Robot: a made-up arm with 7 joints. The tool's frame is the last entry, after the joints.
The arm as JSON. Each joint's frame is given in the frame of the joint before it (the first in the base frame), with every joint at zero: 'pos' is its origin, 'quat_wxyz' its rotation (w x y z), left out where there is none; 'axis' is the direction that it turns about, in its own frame. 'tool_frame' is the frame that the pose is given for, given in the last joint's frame.
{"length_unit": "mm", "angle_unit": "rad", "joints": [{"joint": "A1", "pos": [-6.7, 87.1, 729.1], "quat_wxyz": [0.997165, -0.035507, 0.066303, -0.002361], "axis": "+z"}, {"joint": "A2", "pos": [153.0, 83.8, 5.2], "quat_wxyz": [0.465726, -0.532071, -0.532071, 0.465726], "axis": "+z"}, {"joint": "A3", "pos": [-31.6, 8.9, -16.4], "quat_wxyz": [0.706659, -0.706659, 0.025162, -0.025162], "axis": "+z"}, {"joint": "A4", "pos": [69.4, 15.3, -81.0], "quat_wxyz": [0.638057, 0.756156, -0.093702, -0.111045], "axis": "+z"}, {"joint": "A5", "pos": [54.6, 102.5, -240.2], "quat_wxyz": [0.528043, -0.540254, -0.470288, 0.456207], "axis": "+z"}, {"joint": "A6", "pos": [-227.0, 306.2, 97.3], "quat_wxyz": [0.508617, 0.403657, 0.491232, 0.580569], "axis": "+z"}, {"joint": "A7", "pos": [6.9, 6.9, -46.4], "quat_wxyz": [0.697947, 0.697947, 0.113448, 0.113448], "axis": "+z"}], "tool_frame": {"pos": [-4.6, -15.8, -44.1], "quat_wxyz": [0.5, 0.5, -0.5, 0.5]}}
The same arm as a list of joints. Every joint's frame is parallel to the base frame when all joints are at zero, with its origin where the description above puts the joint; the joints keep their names.
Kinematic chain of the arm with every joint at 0, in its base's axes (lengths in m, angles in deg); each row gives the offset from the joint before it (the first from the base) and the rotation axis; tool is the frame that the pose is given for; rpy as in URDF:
A1: xyz -0.0067 0.0871 0.7291 axis 0.132398 0.070499 0.988686
A2: xyz 0.1523 0.0825 -0.0210 axis -x
A3: xyz 0.0164 -0.0322 -0.0066 axis -z
A4: xyz 0.0153 0.0694 0.0810 axis -0.944131 -0.287509 0.161105
A5: xyz 0.1941 0.1214 -0.1371 axis 0.281305 -0.940316 -0.191503
A6: xyz 0.3618 -0.0263 0.1523 axis -z
A7: xyz 0.0087 -0.0044 0.0464 axis +y
tool: xyz -0.0046 -0.0441 0.0158 rpy 0.00 0.00 90.00

